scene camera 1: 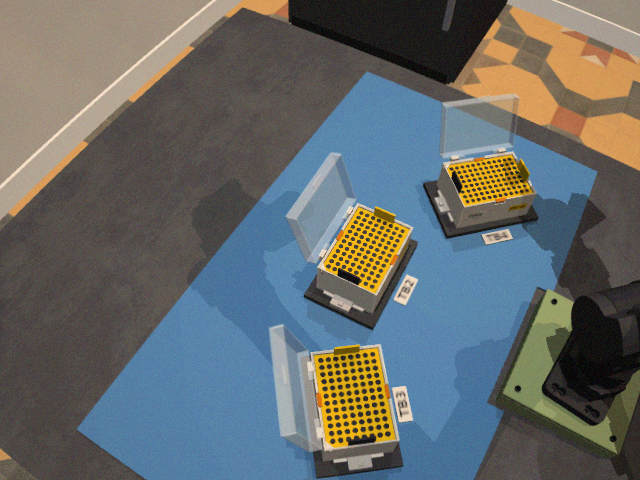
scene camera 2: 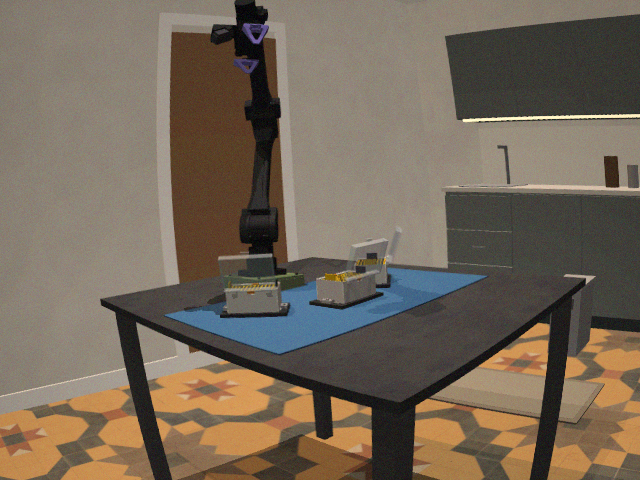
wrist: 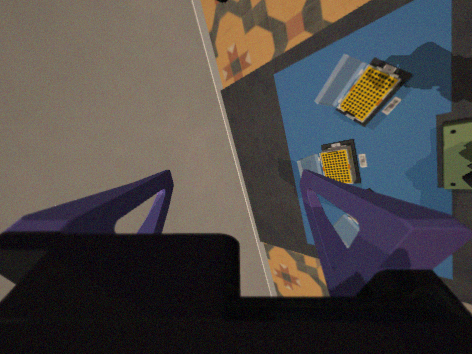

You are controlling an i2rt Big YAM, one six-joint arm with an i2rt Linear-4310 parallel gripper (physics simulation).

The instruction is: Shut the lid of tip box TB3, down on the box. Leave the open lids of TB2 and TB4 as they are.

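Frame: origin at the arm's base, x right, y ahead, z up, level; metres.
Seen in the pictures: gripper, fingertip midpoint: [scene camera 2: 252, 58] [wrist: 236, 177]; arm's base, origin of the base link: [scene camera 1: 586, 372].
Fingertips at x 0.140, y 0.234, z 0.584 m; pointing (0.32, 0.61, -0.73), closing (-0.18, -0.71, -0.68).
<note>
Pixels of each thing's top centre, then the offset from my fingertips to it. Level surfaces: height alone.
- Tip box TB3, middle of its top: [scene camera 1: 364, 392] [scene camera 2: 366, 259] dx -0.342, dy -0.016, dz -0.551 m
- TB2, middle of its top: [scene camera 1: 367, 241] [scene camera 2: 345, 270] [wrist: 334, 169] dx -0.171, dy +0.096, dz -0.543 m
- TB4, middle of its top: [scene camera 1: 492, 172] [scene camera 2: 252, 281] [wrist: 364, 95] dx +0.043, dy +0.018, dz -0.543 m
- blue mat, its level: dz -0.617 m
Tip box TB3 [scene camera 1: 356, 397] [scene camera 2: 383, 273] has a yellow rack. Its clear lid [scene camera 1: 292, 392] [scene camera 2: 395, 242] [wrist: 346, 231] stands open, leaning outward on the side away from the arm's base. In the wrist view the box is mostly hidden behind a finger. TB2 [scene camera 1: 364, 250] [scene camera 2: 356, 289] [wrist: 337, 165] has its lid [scene camera 1: 323, 206] [wrist: 309, 165] open. TB4 [scene camera 1: 488, 178] [scene camera 2: 253, 302] [wrist: 370, 95] has its lid [scene camera 1: 478, 126] [scene camera 2: 245, 264] [wrist: 340, 82] open. My gripper [scene camera 2: 251, 50] [wrist: 236, 177] is open and empty, high above the table, touching no box.
The boxes stand on black bases on a blue mat [scene camera 1: 180, 361] [scene camera 2: 289, 338] [wrist: 295, 110]. The arm's green base plate [scene camera 1: 532, 356] [scene camera 2: 294, 280] [wrist: 452, 155] is at the mat's side opposite TB3's lid. TB2 stands between TB3 and TB4.
</note>
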